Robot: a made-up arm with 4 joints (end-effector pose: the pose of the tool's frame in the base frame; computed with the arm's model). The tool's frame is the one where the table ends.
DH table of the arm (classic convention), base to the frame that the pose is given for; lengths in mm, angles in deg. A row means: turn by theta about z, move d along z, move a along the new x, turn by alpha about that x. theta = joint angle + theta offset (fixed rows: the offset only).
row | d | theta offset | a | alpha
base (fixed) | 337 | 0 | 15 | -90
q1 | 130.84 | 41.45 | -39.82 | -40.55
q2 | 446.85 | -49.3 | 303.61 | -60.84
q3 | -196.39 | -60.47 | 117 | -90
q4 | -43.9 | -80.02 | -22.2 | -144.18
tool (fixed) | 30.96 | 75.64 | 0 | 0
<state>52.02 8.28 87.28 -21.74</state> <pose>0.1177 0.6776 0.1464 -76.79 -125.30 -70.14</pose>
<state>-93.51 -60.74 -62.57 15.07</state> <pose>-0.0294 0.4894 -0.0280 114.67 -52.41 82.29</pose>
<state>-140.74 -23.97 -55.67 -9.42</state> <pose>0.1368 0.6070 0.1415 -97.28 87.68 -100.93</pose>
Working (the frame after each row of the table, in the pose's form):
after base (fixed): 0.0150 0.0000 0.3370 -90.00 0.00 0.00
after q1: 0.0214 0.1308 0.2977 -90.78 -49.19 -106.83
after q2: 0.0760 0.6594 0.3952 21.76 24.22 139.97
after q3: 0.0992 0.6660 0.1679 -93.73 -1.71 40.09
after q4: 0.1108 0.6222 0.1487 120.94 -8.90 85.90

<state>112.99 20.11 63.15 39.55</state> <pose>-0.1571 0.6911 0.1990 -77.74 -97.85 -79.08</pose>
Working (the frame after each row of the table, in the pose's form):
after base (fixed): 0.0150 0.0000 0.3370 -90.00 0.00 0.00
after q1: 0.0509 0.1308 0.3542 -34.18 69.39 150.69
after q2: -0.2650 0.5666 0.4004 -69.46 -21.02 149.64
after q3: -0.1876 0.6232 0.1929 57.62 113.02 -87.15
after q4: -0.1623 0.6623 0.2088 1.56 137.80 97.67

